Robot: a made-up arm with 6 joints. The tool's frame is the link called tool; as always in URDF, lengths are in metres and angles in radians. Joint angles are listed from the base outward. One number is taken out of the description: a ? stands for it. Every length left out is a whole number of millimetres.
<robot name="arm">
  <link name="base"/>
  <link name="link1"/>
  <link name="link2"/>
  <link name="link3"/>
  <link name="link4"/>
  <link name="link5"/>
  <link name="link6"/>
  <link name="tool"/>
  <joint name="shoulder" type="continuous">
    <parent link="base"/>
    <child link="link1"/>
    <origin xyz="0 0 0.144"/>
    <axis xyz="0 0 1"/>
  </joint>
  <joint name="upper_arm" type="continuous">
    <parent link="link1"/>
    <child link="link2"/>
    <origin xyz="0 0 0" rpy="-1.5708 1.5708 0"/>
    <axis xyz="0 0 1"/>
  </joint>
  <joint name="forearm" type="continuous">
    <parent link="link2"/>
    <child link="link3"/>
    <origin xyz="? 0.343 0" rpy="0 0 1.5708"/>
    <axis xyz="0 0 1"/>
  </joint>
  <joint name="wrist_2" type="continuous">
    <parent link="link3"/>
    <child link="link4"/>
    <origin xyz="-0.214 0.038 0" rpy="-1.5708 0 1.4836"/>
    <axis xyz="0 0 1"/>
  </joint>
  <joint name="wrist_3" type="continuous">
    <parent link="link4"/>
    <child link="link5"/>
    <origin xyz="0 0 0" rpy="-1.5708 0 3.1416"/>
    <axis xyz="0 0 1"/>
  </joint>
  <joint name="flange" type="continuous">
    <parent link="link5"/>
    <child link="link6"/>
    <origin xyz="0 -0.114 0" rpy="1.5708 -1.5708 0"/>
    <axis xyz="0 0 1"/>
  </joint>
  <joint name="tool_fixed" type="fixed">
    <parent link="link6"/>
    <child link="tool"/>
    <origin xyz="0 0 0" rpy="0 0 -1.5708"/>
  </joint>
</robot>
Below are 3 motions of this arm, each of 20 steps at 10 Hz.
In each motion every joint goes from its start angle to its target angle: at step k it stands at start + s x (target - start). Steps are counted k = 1, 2, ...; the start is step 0. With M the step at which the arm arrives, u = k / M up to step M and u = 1 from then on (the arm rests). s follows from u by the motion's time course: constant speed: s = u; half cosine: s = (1 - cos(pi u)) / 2; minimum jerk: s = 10 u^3 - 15 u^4 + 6 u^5.
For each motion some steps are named. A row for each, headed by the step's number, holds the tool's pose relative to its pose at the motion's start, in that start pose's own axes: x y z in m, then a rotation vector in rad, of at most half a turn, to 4 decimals.
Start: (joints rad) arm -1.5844 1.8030 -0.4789 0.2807 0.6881 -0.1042
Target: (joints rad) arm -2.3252 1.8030 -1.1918 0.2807 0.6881 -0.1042
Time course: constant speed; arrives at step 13
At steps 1, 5, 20:
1: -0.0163 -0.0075 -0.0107 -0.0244 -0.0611 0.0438
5: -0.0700 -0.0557 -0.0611 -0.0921 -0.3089 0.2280
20: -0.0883 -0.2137 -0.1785 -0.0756 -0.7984 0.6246

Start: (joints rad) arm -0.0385 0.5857 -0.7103 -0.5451 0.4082 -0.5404
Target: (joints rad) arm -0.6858 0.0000 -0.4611 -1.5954 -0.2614 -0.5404
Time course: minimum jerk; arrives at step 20
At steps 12, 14, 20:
12: -0.0119 0.0304 -0.0962 0.6261 0.1117 -0.7514
14: -0.0224 0.0549 -0.1062 0.6756 0.1610 -0.9623
20: -0.0323 0.0854 -0.1090 0.6817 0.2228 -1.1906

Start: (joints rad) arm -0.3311 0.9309 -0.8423 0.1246 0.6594 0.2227
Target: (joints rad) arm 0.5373 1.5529 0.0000 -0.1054 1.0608 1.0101
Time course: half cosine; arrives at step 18
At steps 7, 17, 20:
7: 0.1028 -0.0050 0.0611 0.1393 0.6205 -0.0161
17: 0.2141 -0.0945 0.0051 1.0714 1.2536 -0.5299
20: 0.2137 -0.0957 0.0039 1.0851 1.2531 -0.5389

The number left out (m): -0.047
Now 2 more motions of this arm.
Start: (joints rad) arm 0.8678 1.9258 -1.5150 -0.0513 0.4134 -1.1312
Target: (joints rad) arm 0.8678 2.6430 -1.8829 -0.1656 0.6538 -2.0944
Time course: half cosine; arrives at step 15
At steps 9, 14, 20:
9: 0.0349 0.0794 0.1713 -0.3878 0.0664 -0.6980
14: 0.0644 0.1453 0.2444 -0.6095 0.0038 -1.0409
20: 0.0655 0.1477 0.2465 -0.6168 0.0005 -1.0518

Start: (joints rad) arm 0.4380 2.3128 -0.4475 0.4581 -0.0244 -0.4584
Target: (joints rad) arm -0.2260 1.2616 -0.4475 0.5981 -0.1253 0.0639
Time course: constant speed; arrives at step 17
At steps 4, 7, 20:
4: -0.0076 -0.0395 -0.0592 -0.0168 -0.2650 0.3155
7: 0.0011 -0.0705 -0.1039 -0.0280 -0.4642 0.5526
20: 0.1068 -0.1353 -0.2349 -0.0515 -1.1715 1.2791

